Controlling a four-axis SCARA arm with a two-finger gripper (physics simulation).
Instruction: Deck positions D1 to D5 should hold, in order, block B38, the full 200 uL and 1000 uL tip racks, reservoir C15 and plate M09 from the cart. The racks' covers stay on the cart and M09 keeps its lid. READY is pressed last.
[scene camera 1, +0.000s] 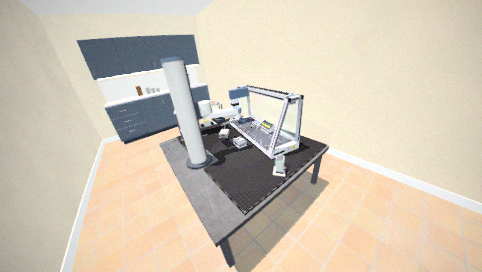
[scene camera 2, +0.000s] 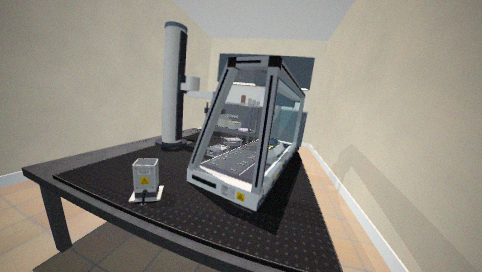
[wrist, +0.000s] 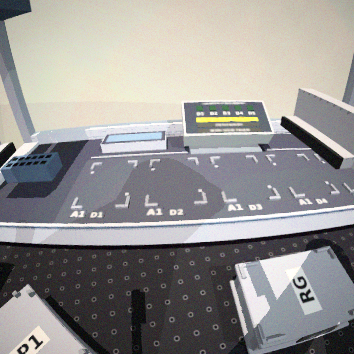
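Observation:
My gripper (wrist: 146, 111) is open and empty, its fingers at the left and right edges of the wrist view, facing the deck (wrist: 220, 192) (scene camera 1: 252, 131). Marked positions D1 (wrist: 100, 187), D2 (wrist: 175, 182), D3 (wrist: 243, 177) and D4 (wrist: 295, 175) hold nothing; part of D5 shows at the right edge. A blue block (wrist: 32, 169) with dark holes sits left of D1; no label on it is readable. A tilted panel (wrist: 227, 119) behind the deck shows green squares for D1 to D5 above a yellow bar. Pale boxes (scene camera 2: 230, 123) show small on the cart; I cannot tell which is which.
Fixtures marked RG (wrist: 305, 295) (scene camera 1: 240, 142) and P1 (wrist: 30, 330) (scene camera 1: 224, 133) stand in front of the deck. A low white unit (wrist: 134, 142) has a light blue top. A grey box (scene camera 2: 145, 175) (scene camera 1: 280, 165) stands near the table edge. Frame posts (wrist: 15, 82) rise around the deck.

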